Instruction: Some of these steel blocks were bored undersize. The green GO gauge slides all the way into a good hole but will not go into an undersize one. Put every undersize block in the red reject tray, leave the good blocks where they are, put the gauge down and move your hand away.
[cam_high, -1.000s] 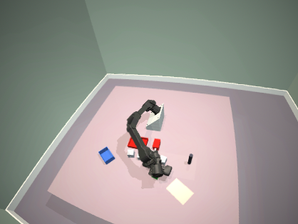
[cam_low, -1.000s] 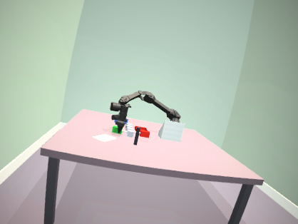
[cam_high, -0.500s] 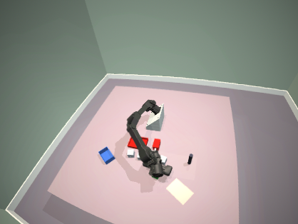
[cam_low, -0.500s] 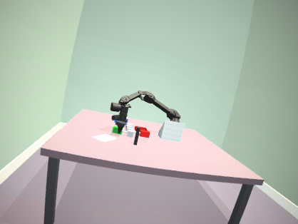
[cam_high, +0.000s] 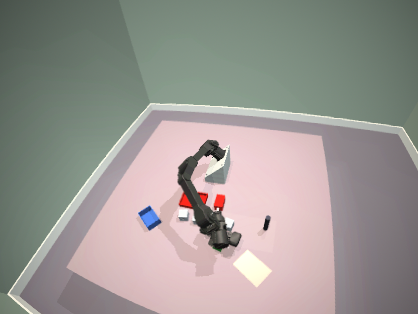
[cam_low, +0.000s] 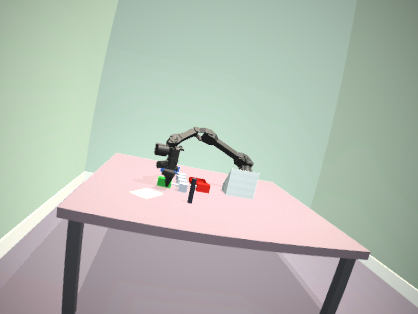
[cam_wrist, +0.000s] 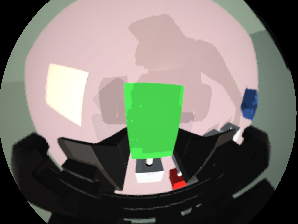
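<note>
My gripper tip is 10 mm past the green GO gauge and 20 mm below it. The rest, counted from my gripper tip: blue tray (20 mm behind, 400 mm to the right); small red piece (180 mm behind, 60 mm to the right, 10 mm above); cream sheet (100 mm ahead, 170 mm to the left, 10 mm below).
</note>
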